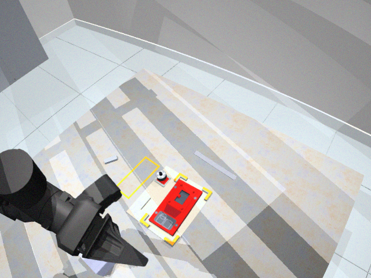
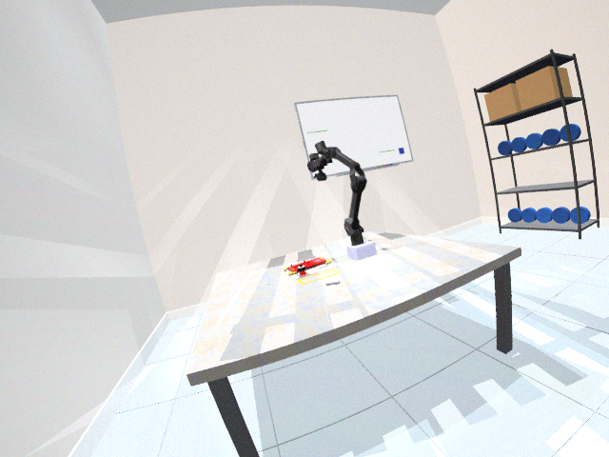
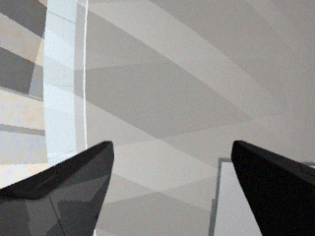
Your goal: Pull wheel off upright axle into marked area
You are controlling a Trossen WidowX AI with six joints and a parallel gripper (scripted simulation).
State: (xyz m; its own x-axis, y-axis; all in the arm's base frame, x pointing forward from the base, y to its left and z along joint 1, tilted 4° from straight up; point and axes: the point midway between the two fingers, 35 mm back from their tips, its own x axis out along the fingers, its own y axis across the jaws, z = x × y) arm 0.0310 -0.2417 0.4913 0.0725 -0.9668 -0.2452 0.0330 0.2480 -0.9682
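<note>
My gripper tip is 33 cm short of the wheel, 28 cm to the right of it and 49 cm above it. Round my gripper tip: thin grey strip 49 cm ahead, 13 cm to the left, 53 cm below.
</note>
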